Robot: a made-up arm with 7 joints.
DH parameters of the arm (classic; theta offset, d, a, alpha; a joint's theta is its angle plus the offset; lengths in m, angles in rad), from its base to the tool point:
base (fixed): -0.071 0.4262 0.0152 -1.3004
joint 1: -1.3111 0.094 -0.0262 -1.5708
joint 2: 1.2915 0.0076 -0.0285 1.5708
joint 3: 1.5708 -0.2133 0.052 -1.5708
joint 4: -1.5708 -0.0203 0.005 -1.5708
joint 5: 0 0.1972 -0.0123 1.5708
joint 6: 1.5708 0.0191 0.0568 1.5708
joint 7: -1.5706 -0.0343 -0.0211 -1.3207
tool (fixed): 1.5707 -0.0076 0 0
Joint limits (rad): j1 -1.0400..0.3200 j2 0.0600..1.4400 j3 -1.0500..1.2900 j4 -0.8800..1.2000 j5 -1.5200..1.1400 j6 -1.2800..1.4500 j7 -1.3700..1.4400
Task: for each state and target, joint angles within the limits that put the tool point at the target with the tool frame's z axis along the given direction. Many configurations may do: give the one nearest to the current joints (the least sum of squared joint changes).
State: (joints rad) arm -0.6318 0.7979 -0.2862 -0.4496 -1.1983 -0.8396 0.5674
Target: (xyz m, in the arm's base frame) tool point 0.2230 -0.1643 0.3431 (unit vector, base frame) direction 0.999 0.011 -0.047
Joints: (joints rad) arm -0.8155 0.0600 -0.9479 -0.2369 -1.3870 -0.9220 0.8741
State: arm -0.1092 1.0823 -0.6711 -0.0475 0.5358 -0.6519 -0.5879
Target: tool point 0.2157 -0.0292 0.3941 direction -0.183 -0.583 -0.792
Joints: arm -0.6663 0.8057 -0.7678 -0.6838 0.9482 -0.7541 -0.8980
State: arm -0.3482 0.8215 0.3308 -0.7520 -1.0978 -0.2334 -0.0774
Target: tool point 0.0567 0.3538 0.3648 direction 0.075 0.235 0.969
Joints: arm 0.3200 0.0605 1.1619 -0.8800 -0.3552 -0.4252 0.3457
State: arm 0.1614 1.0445 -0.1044 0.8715 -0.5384 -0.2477 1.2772
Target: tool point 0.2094 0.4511 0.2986 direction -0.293 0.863 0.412
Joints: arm 0.2192 1.1278 0.5574 0.3162 -1.0046 -0.0028 1.3606
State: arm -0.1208 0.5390 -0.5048 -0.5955 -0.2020 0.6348 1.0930
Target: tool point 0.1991 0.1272 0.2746 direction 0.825 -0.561 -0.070
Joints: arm -0.1797 1.1932 -0.7604 -0.8800 0.1213 0.6434 0.4341
